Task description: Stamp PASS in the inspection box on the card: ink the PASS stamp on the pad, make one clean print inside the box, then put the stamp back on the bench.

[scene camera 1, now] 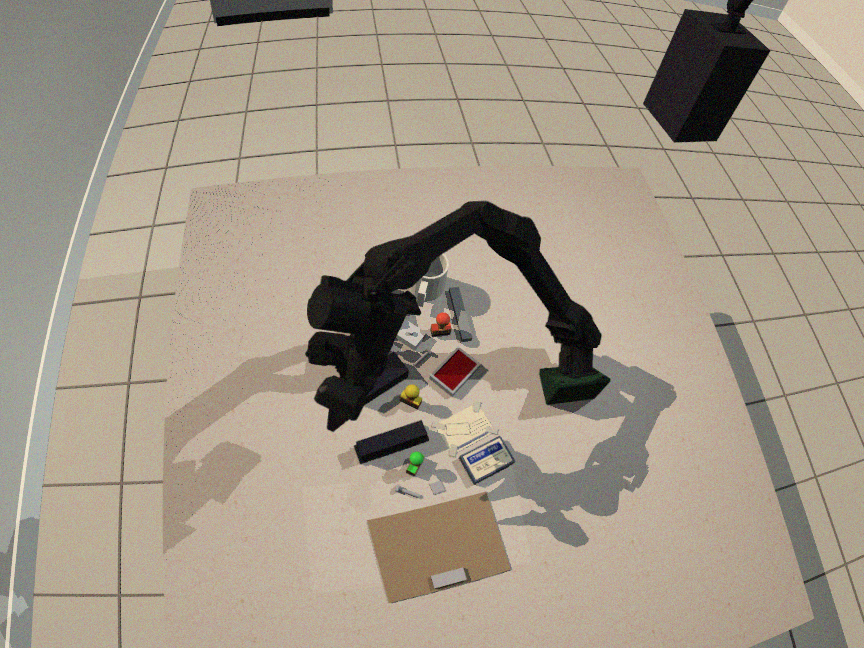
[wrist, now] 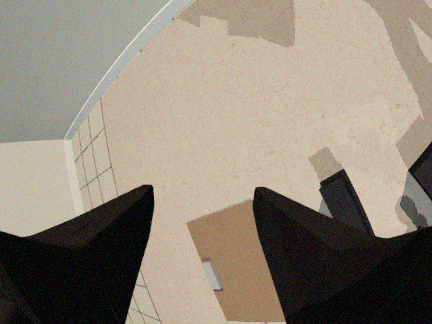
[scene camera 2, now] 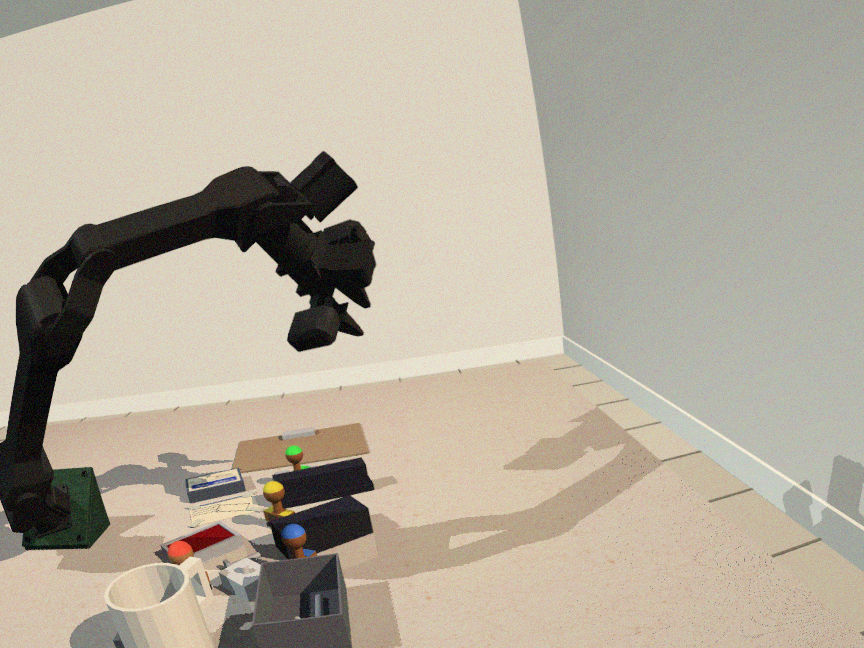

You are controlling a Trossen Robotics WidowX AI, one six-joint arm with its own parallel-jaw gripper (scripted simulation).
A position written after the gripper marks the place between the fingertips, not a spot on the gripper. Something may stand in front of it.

In view: the gripper (scene camera 2: 364,320) and a brown clipboard (scene camera 1: 429,549).
The brown clipboard shows as well in the wrist view (wrist: 227,243) and in scene camera 2 (scene camera 2: 340,441). The gripper also shows in scene camera 1 (scene camera 1: 334,423) and in the wrist view (wrist: 204,196).
